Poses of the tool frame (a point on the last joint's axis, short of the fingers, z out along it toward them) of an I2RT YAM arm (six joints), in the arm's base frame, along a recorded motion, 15 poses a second.
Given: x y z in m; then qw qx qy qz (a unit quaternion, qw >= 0).
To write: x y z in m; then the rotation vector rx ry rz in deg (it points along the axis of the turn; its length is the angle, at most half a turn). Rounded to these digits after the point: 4 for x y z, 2 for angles.
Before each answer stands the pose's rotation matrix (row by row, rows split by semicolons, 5 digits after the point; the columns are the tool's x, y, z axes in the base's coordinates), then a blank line. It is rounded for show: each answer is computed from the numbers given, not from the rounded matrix.
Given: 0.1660 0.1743 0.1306 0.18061 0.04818 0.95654 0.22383
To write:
-0.93012 0.01132 0.36709; 0.17302 0.89516 0.41080; -0.32395 0.44560 -0.83456

0.1660 0.1743 0.1306 7.80 154.82 36.23
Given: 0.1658 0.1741 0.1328 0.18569 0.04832 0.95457 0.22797
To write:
-0.92637 0.00759 0.37654; 0.17691 0.89139 0.41729; -0.33248 0.45318 -0.82710

0.1658 0.1741 0.1328 7.80 154.07 36.80
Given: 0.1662 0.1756 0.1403 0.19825 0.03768 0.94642 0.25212
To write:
-0.91855 -0.02864 0.39426; 0.17129 0.87003 0.46228; -0.35626 0.49216 -0.79426

0.1662 0.1756 0.1403 6.04 151.72 40.42
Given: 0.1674 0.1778 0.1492 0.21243 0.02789 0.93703 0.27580
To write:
-0.90819 -0.06491 0.41349; 0.16944 0.84631 0.50502; -0.38272 0.52872 -0.75761

0.1674 0.1778 0.1492 4.44 149.08 43.88
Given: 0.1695 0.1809 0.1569 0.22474 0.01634 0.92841 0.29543
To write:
-0.89845 -0.10245 0.42696; 0.16313 0.82491 0.54122; -0.40765 0.55591 -0.72443

0.1695 0.1809 0.1569 2.58 146.75 46.70
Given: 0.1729 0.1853 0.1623 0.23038 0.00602 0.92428 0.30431
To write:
-0.89378 -0.12908 0.42953; 0.15134 0.81472 0.55976; -0.42220 0.56530 -0.70864

0.1729 0.1853 0.1623 0.95 145.67 47.96
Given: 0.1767 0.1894 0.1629 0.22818 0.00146 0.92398 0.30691
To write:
-0.89586 -0.13736 0.42256; 0.14276 0.81161 0.56649; -0.42077 0.56782 -0.70748

0.1767 0.1894 0.1629 0.23 145.79 48.43
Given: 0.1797 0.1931 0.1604 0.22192 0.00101 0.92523 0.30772
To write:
-0.90150 -0.13471 0.41128; 0.13845 0.81061 0.56898; -0.41004 0.56988 -0.71212

0.1797 0.1931 0.1604 0.16 146.47 48.71
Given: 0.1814 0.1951 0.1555 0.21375 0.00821 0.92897 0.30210
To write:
-0.90849 -0.11389 0.40209; 0.14440 0.81734 0.55777; -0.39217 0.56479 -0.72609

0.1814 0.1951 0.1555 1.31 147.70 48.03
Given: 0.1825 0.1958 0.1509 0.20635 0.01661 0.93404 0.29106
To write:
-0.91429 -0.08909 0.39515; 0.15115 0.83002 0.53687; -0.37581 0.55058 -0.74541

0.1825 0.1958 0.1509 2.65 149.09 46.46
